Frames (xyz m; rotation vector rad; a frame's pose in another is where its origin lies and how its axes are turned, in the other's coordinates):
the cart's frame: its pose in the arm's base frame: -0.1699 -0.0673 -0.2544 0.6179 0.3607 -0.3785
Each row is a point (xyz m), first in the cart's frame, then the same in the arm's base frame.
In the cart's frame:
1: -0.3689 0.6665 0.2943
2: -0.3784 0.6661 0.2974
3: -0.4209 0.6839 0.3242
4: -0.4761 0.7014 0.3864
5: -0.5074 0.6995 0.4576
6: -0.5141 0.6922 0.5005
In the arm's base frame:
1: -0.1328 0.3379 0.4537
2: -0.1406 0.3379 0.4599
3: -0.1640 0.3446 0.5074
4: -0.1911 0.3322 0.5869
5: -0.2041 0.2942 0.6535
6: -0.2041 0.2638 0.6854

